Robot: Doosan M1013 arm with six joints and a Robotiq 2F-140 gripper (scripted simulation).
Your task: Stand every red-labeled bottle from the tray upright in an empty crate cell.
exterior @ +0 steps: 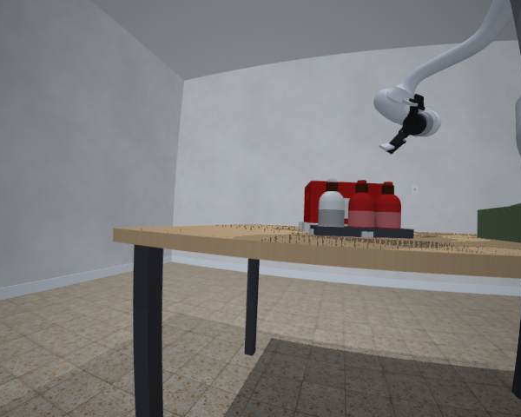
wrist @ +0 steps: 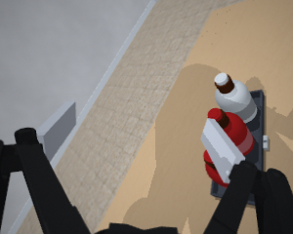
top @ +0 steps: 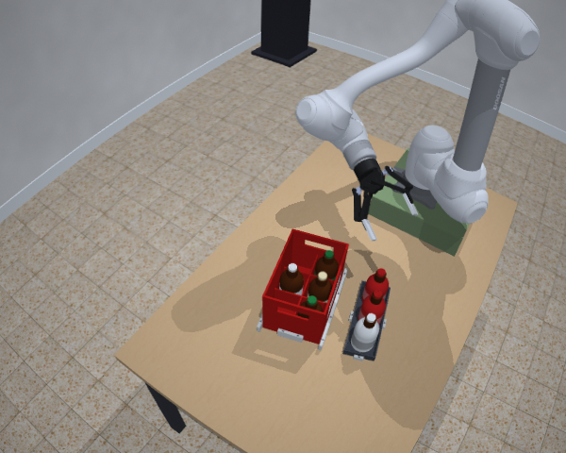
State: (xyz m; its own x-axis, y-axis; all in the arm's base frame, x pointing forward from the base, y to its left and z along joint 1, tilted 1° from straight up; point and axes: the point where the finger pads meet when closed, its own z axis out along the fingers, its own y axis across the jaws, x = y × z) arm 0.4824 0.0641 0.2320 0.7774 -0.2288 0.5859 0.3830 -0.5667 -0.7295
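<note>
Now: the grey-labeled bottle 190 mm ahead of my hand, 70 mm to the left of it and 250 mm below it. The rest, counted from my hand: red crate (160 mm ahead, 170 mm to the right, 250 mm below).
</note>
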